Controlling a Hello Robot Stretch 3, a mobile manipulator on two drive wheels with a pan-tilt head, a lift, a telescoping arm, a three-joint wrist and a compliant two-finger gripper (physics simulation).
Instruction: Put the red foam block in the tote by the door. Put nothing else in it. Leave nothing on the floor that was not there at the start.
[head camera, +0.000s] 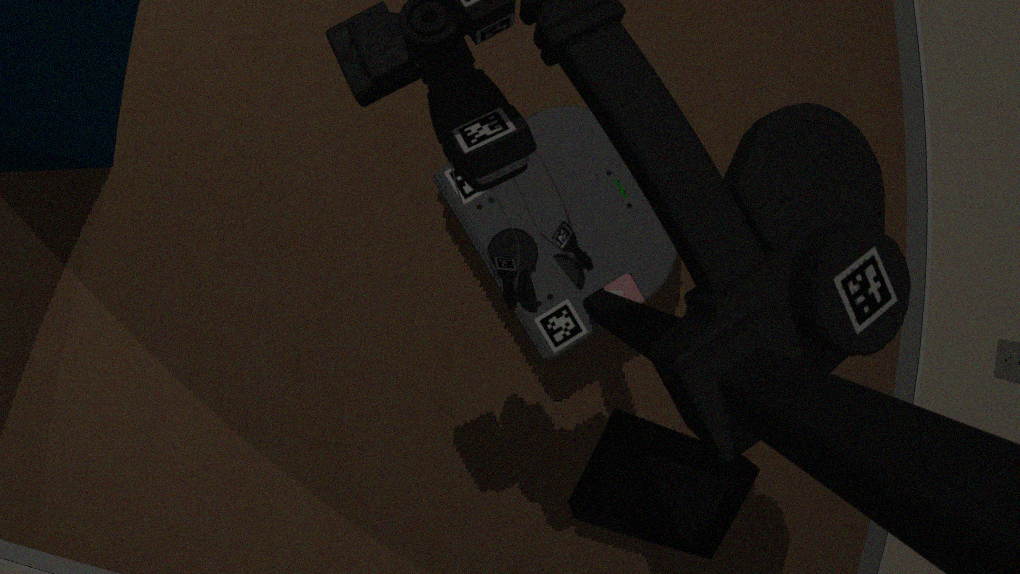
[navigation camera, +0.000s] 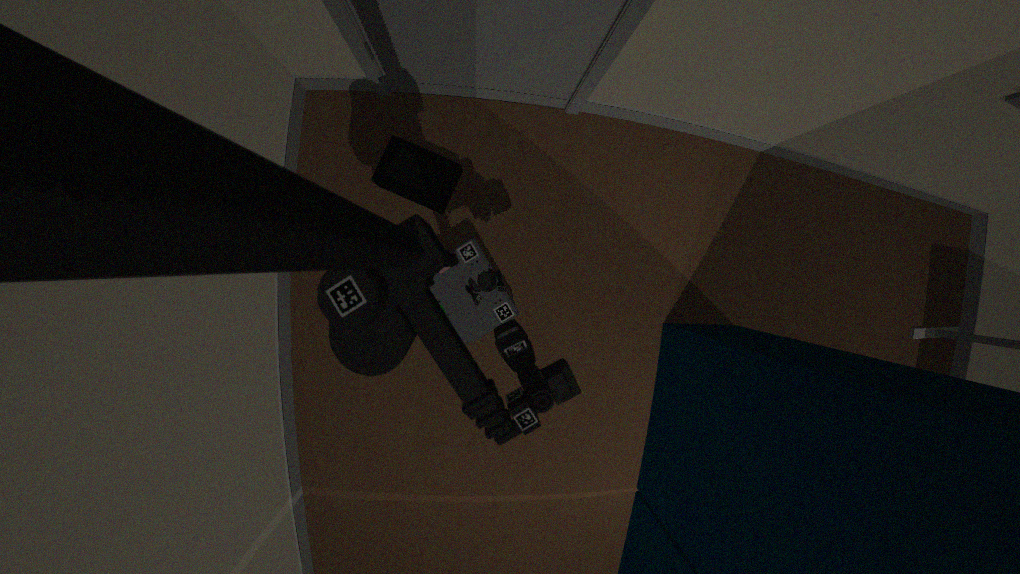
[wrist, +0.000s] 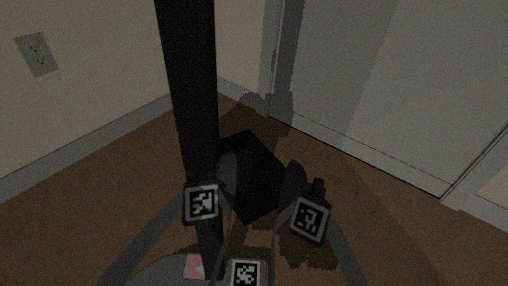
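Seen in the pictures: gripper, fingertip midpoint: (head camera: 556, 297) (navigation camera: 479, 273); robot's base, origin of the base link: (head camera: 512, 252) (navigation camera: 485, 280).
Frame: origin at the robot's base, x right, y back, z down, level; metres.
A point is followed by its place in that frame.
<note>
My gripper (head camera: 554, 287) @(y 0.001, x -0.051, z -0.580 m) (navigation camera: 479, 287) @(y 0.001, x -0.051, z -0.580 m) (wrist: 260, 174) @(y 0.001, x -0.051, z -0.580 m) is open, its two fingers apart above my own base, with no object visible between them. A black box-shaped tote (head camera: 641, 499) @(y -0.032, x -0.526, z -0.003 m) (navigation camera: 417, 174) @(y 0.019, x -0.535, z -0.003 m) (wrist: 255, 205) stands on the floor beyond the fingertips, near the grey door (navigation camera: 499, 42) @(y -0.430, x -0.665, z -0.362 m) (wrist: 390, 100). It is too dark to see what is inside it. A pink patch (head camera: 624, 287) @(y 0.115, x -0.132, z -0.161 m) (wrist: 193, 266) shows on my base beside the mast; I cannot tell whether it is the red foam block. No other red thing can be made out.
My grey base (head camera: 584, 149) @(y 0.174, x 0.080, z -0.160 m) (navigation camera: 463, 314) @(y 0.136, x 0.059, z -0.160 m) lies under the gripper. The black mast (wrist: 192, 100) rises at its side. A large dark blue object (head camera: 57, 85) @(y -0.556, x 0.723, z -0.254 m) (navigation camera: 806, 442) @(y -0.517, x 0.781, z -0.733 m) stands across the floor. A wall with an outlet (head camera: 1007, 360) @(y 0.641, x -0.591, z -0.378 m) (wrist: 36, 54) is close to the mast side. Lighting is dim.
</note>
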